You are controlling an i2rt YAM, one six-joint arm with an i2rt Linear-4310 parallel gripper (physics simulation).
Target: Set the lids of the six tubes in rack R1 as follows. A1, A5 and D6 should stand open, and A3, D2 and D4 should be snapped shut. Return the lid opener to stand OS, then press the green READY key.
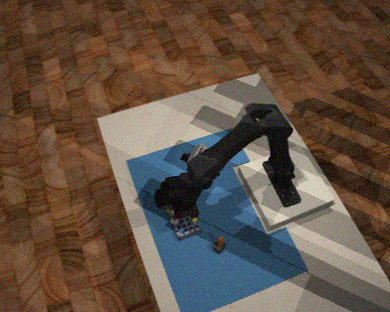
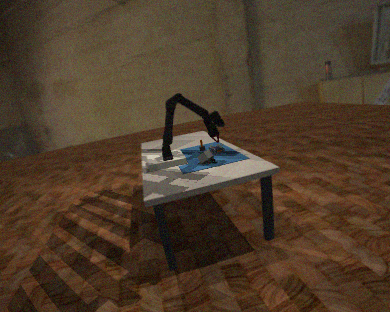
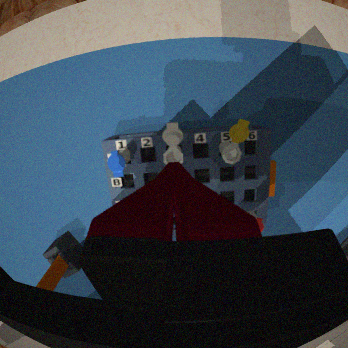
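Pixels of known places: gripper, fingertip midpoint: (image 1: 177,217) (image 2: 218,142) (image 3: 173,171); arm's base, origin of the base link: (image 1: 281,182) (image 2: 167,156).
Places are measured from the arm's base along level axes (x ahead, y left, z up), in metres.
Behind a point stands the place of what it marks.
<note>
Rack R1 (image 3: 214,162) {x 0.398, y -0.003, z -0.016 m} (image 1: 187,231) {x 0.381, y 0.070, z -0.014 m} (image 2: 216,149) {x 0.361, y -0.034, z 0.002 m} stands on the blue mat. My gripper (image 3: 173,171) {x 0.403, y 0.026, z 0.020 m} (image 2: 217,140) {x 0.403, y 0.026, z 0.020 m} is shut and empty, its red fingertips at the near edge of the A3 tube mouth (image 3: 173,155) {x 0.407, y 0.027, z -0.005 m}; the height gap is unclear. The A3 lid (image 3: 172,133) {x 0.423, y 0.026, z 0.010 m}, pale, is folded back behind its mouth. The A1 lid (image 3: 116,162) {x 0.404, y 0.065, z 0.003 m}, blue, stands off to the side of its tube. The A5 tube (image 3: 230,152) {x 0.408, y -0.012, z -0.005 m} shows a pale round top, with a yellow lid (image 3: 240,131) {x 0.425, y -0.015, z 0.011 m} behind it. Row D is mostly hidden; a red bit (image 3: 259,224) {x 0.355, y -0.037, z 0.003 m} shows there. The orange lid opener (image 3: 52,272) {x 0.298, y 0.147, z 0.007 m} (image 1: 220,241) {x 0.296, y 0.155, z 0.029 m} (image 2: 201,143) {x 0.293, y 0.144, z 0.012 m} stands in its dark stand (image 3: 65,244) {x 0.311, y 0.143, z -0.027 m}.
A grey box (image 1: 198,151) {x 0.252, y -0.200, z 0.036 m} (image 2: 205,157) {x 0.236, y -0.236, z 0.001 m} stands on the blue mat (image 1: 200,280) {x 0.391, y 0.238, z -0.046 m} on the other side of the arm; the green key is not discernible. An orange strip (image 3: 272,178) {x 0.383, y -0.054, z -0.022 m} lies along the rack's right side. The arm's white base plate (image 1: 255,200) {x 0.113, y 0.031, z -0.018 m} borders the mat.
</note>
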